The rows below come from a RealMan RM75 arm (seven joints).
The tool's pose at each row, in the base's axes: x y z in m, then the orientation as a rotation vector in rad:
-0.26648 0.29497 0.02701 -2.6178 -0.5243 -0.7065
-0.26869 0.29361 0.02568 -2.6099 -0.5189 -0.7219
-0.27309 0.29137 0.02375 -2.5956 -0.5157 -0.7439
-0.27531 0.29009 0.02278 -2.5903 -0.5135 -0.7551
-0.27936 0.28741 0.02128 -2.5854 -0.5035 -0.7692
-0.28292 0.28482 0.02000 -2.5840 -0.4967 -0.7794
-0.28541 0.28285 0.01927 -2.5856 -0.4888 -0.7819
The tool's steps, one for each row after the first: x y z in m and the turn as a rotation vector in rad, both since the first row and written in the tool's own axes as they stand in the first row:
-0.00284 0.00053 -0.00042 0.0018 0.0131 0.0015
-0.00798 0.00101 -0.00161 0.0070 0.0321 0.0005
-0.01061 0.00138 -0.00229 0.0077 0.0412 0.0003
-0.01535 0.00228 -0.00388 0.0068 0.0532 0.0050
-0.01955 0.00326 -0.00542 0.0041 0.0611 0.0079
-0.02245 0.00404 -0.00671 0.0015 0.0634 0.0128

